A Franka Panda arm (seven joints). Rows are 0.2 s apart.
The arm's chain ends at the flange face. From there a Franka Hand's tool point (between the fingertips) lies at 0.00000 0.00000 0.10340 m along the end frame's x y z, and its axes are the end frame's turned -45 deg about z.
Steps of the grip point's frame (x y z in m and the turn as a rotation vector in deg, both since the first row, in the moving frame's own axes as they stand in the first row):
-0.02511, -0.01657, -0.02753, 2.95, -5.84, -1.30
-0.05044, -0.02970, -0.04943, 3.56, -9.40, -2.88
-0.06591, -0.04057, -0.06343, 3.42, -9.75, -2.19
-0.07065, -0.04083, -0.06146, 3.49, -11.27, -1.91
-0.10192, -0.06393, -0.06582, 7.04, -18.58, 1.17
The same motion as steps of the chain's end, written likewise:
-0.01832, 0.00223, -0.02686, -2.04, -6.22, -1.30
-0.04041, 0.00684, -0.04784, -4.13, -9.16, -2.88
-0.05874, 0.00957, -0.06175, -4.48, -9.31, -2.19
-0.06029, 0.01092, -0.05928, -5.50, -10.44, -1.91
-0.08508, 0.01276, -0.05967, -8.16, -18.12, 1.17

